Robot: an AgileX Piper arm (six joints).
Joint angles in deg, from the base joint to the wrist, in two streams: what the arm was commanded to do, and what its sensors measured. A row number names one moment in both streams.
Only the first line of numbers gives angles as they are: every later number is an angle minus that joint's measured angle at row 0.
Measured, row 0:
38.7, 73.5, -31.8, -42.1, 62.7, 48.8
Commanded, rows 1 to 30:
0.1, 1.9, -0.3, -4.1, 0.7, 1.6
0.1, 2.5, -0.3, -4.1, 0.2, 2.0
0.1, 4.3, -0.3, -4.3, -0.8, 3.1
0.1, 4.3, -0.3, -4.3, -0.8, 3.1
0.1, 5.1, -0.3, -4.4, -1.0, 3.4
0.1, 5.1, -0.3, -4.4, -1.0, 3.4
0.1, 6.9, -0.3, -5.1, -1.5, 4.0
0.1, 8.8, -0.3, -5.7, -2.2, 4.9
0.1, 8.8, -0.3, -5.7, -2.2, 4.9
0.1, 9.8, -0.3, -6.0, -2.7, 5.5
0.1, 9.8, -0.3, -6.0, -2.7, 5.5
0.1, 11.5, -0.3, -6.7, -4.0, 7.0
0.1, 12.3, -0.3, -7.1, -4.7, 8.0
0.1, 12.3, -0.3, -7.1, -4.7, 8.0
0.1, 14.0, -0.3, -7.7, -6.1, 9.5
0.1, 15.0, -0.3, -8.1, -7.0, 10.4
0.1, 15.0, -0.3, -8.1, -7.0, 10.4
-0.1, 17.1, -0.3, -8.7, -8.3, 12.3
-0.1, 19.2, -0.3, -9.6, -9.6, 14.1
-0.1, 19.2, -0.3, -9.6, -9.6, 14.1
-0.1, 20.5, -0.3, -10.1, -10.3, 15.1
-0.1, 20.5, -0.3, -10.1, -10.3, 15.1
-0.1, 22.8, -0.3, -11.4, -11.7, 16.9
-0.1, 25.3, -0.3, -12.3, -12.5, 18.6
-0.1, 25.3, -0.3, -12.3, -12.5, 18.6
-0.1, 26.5, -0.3, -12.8, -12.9, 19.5
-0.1, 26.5, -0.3, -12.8, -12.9, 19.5
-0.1, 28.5, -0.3, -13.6, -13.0, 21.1
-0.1, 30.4, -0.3, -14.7, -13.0, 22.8
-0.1, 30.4, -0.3, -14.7, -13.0, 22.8
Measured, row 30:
0.0, 28.2, -0.2, -11.0, -16.6, 20.1
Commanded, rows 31 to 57:
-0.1, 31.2, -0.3, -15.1, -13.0, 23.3
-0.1, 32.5, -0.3, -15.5, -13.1, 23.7
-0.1, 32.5, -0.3, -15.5, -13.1, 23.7
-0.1, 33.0, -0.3, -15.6, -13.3, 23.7
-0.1, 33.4, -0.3, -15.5, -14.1, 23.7
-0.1, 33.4, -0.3, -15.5, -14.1, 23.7
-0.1, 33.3, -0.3, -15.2, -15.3, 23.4
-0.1, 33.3, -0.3, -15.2, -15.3, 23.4
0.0, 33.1, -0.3, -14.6, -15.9, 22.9
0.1, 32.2, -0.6, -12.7, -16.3, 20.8
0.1, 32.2, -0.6, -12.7, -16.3, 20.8
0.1, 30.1, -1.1, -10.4, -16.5, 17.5
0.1, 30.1, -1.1, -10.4, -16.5, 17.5
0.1, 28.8, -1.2, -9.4, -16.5, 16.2
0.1, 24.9, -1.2, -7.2, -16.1, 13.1
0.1, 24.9, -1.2, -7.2, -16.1, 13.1
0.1, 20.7, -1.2, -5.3, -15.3, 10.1
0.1, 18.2, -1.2, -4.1, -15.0, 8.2
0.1, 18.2, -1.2, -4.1, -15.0, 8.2
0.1, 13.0, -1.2, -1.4, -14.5, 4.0
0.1, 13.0, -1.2, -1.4, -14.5, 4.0
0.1, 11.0, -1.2, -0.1, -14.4, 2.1
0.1, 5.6, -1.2, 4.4, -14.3, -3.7
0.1, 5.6, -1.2, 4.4, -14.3, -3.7
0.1, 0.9, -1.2, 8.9, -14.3, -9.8
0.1, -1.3, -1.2, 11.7, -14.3, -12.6
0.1, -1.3, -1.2, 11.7, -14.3, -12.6
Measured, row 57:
0.0, 4.0, -1.2, 5.2, -15.3, -4.1
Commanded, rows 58 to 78:
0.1, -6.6, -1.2, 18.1, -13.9, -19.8
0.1, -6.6, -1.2, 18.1, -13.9, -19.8
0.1, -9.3, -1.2, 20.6, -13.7, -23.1
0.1, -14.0, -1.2, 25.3, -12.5, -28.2
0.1, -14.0, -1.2, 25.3, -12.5, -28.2
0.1, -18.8, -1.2, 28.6, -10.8, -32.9
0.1, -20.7, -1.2, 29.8, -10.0, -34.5
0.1, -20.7, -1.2, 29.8, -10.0, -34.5
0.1, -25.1, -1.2, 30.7, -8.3, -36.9
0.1, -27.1, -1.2, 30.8, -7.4, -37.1
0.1, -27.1, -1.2, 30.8, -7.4, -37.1
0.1, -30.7, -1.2, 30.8, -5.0, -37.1
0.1, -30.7, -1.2, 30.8, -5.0, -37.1
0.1, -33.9, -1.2, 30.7, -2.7, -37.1
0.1, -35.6, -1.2, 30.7, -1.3, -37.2
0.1, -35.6, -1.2, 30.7, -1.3, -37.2
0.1, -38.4, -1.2, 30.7, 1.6, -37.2
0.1, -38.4, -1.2, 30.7, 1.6, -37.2
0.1, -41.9, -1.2, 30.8, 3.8, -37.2
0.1, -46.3, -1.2, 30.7, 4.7, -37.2
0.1, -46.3, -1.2, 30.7, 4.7, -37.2
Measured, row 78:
0.0, -41.1, -1.2, 30.6, 2.4, -36.7
